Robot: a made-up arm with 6 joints.
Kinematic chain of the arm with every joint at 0, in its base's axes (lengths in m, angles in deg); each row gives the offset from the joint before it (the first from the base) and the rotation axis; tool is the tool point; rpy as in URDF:
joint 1: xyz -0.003 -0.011 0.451 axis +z
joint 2: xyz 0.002 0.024 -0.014 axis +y
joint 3: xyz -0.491 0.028 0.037 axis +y
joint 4: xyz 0.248 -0.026 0.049 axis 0.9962 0 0.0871
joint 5: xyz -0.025 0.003 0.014 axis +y
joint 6: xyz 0.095 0.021 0.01 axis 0.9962 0 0.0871
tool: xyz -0.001 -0.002 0.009 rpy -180 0 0
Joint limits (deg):
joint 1: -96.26..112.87
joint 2: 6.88..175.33
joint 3: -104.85..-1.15
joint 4: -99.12..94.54
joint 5: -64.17..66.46
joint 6: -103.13..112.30
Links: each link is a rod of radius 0.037 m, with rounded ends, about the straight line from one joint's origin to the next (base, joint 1, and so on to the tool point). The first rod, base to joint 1, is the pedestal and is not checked.
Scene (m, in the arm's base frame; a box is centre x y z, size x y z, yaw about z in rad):
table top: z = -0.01
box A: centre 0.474 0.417 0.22 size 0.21 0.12 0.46 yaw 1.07
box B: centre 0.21 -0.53 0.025 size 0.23 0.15 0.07 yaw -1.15
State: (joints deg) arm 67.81 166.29 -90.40 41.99 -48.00 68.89
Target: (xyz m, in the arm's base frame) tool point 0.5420 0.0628 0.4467
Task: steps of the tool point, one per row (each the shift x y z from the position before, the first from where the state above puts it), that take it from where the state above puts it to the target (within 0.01 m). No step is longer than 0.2 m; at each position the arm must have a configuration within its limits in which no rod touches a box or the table.
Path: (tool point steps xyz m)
1: 0.1060 -0.0349 0.1583
2: 0.0765 -0.0803 0.1583
3: 0.0341 -0.1123 0.1499
4: -0.0161 -0.1269 0.1340
5: -0.0670 -0.1227 0.1119
6: -0.1127 -0.1012 0.0845
7: 0.1415 0.0304 -0.1373
8: 0.0884 0.0129 -0.1633
9: 0.0337 -0.0014 -0.1696
10: -0.0171 -0.0109 -0.1580

